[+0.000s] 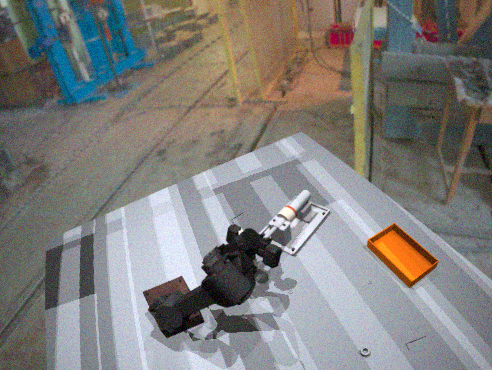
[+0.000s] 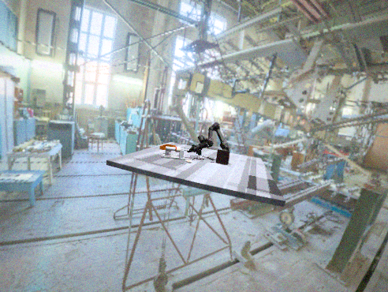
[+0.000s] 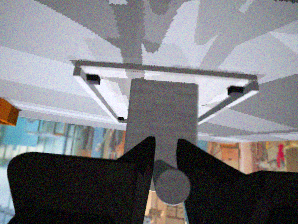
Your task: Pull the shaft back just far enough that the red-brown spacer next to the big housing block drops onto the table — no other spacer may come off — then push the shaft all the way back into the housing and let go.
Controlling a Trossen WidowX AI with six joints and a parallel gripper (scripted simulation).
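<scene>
Now: gripper tip 11 cm short of the red-brown spacer ring, 3 cm to the right of it and 2 cm below it. The rest, counted from my gripper tip: orange tray 29 cm ahead, 30 cm to the right, 5 cm below.
</scene>
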